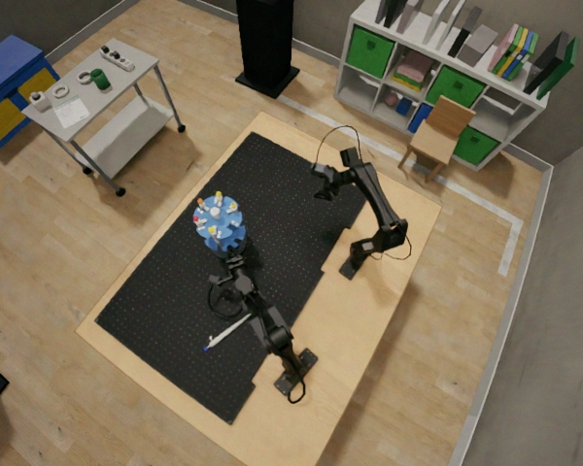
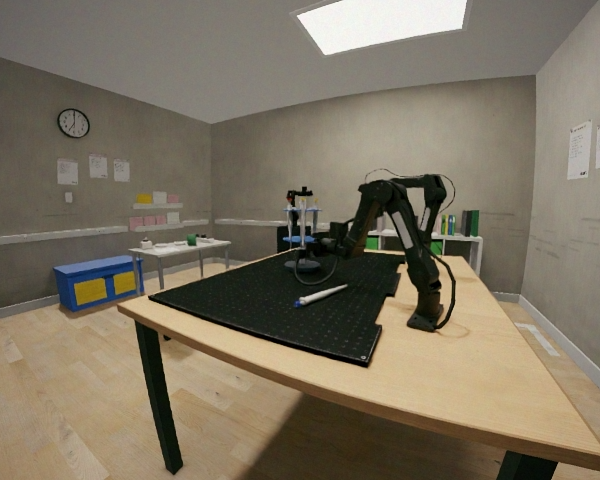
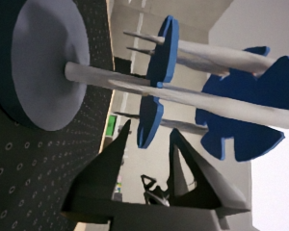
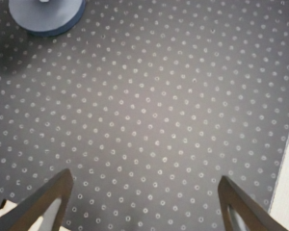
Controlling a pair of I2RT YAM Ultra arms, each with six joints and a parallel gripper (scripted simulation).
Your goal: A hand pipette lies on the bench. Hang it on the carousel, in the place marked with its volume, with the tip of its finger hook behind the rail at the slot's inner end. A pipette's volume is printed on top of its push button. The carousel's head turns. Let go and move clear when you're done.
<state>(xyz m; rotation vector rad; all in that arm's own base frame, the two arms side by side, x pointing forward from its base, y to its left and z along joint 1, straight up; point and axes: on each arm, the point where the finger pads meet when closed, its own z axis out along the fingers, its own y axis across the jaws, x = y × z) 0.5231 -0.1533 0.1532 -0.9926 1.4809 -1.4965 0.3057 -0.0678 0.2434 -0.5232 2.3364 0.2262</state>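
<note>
Right now the white hand pipette is 270 mm to the left of my left hand, 140 mm behind it and 130 mm below it.
</note>
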